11 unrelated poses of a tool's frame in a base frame.
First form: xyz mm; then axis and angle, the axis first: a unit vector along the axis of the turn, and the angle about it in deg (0 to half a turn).
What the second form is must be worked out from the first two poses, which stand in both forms.
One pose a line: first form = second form
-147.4 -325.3 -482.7 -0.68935 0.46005 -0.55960 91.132 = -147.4 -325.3 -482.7 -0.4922 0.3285 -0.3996 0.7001
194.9 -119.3 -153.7 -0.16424 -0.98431 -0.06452 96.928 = 194.9 -119.3 -153.7 -0.1229 -0.7368 -0.0483 0.6631
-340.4 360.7 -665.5 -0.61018 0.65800 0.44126 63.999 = -340.4 360.7 -665.5 -0.3233 0.3487 0.2338 0.8481
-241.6 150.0 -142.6 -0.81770 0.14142 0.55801 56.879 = -241.6 150.0 -142.6 -0.3894 0.0673 0.2657 0.8793
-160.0 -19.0 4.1 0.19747 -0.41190 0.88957 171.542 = -160.0 -19.0 4.1 0.1969 -0.4108 0.8872 0.0737
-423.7 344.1 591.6 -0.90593 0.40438 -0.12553 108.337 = -423.7 344.1 591.6 -0.7345 0.3278 -0.1018 0.5854
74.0 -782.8 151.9 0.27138 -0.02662 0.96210 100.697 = 74.0 -782.8 151.9 0.2089 -0.0205 0.7408 0.6381
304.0 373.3 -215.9 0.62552 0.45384 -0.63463 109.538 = 304.0 373.3 -215.9 0.5109 0.3707 -0.5184 0.5769
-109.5 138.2 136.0 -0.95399 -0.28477 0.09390 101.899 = -109.5 138.2 136.0 -0.7409 -0.2211 0.0729 0.6300
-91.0 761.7 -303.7 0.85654 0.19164 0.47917 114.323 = -91.0 761.7 -303.7 0.7197 0.1610 0.4026 0.5423
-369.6 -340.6 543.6 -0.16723 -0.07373 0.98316 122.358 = -369.6 -340.6 543.6 -0.1465 -0.0646 0.8614 0.4821
